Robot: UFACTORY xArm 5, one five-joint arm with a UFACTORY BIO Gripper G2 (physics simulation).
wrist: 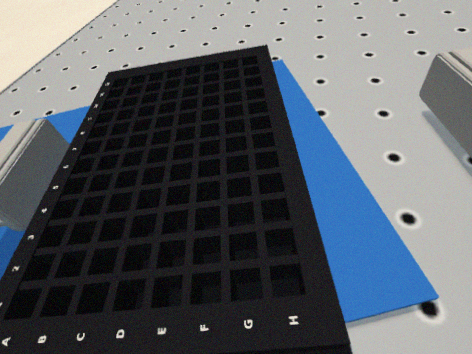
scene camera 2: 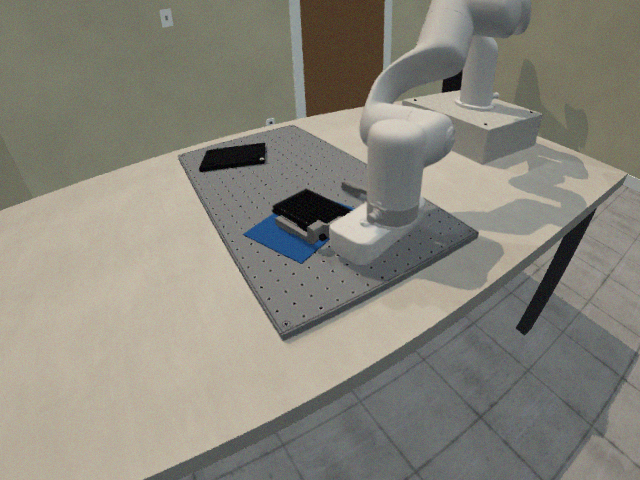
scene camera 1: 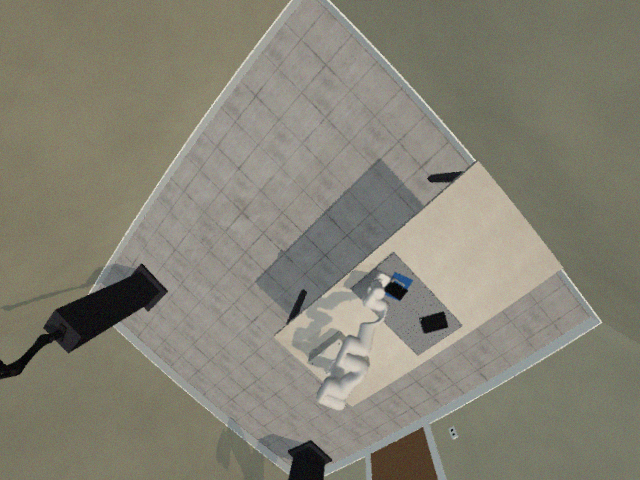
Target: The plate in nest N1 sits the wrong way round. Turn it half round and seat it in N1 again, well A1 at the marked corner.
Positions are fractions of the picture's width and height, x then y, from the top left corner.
Scene:
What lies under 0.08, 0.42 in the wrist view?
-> My gripper.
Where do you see a black well plate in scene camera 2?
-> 0.48, 0.43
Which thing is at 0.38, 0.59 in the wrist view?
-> A black well plate.

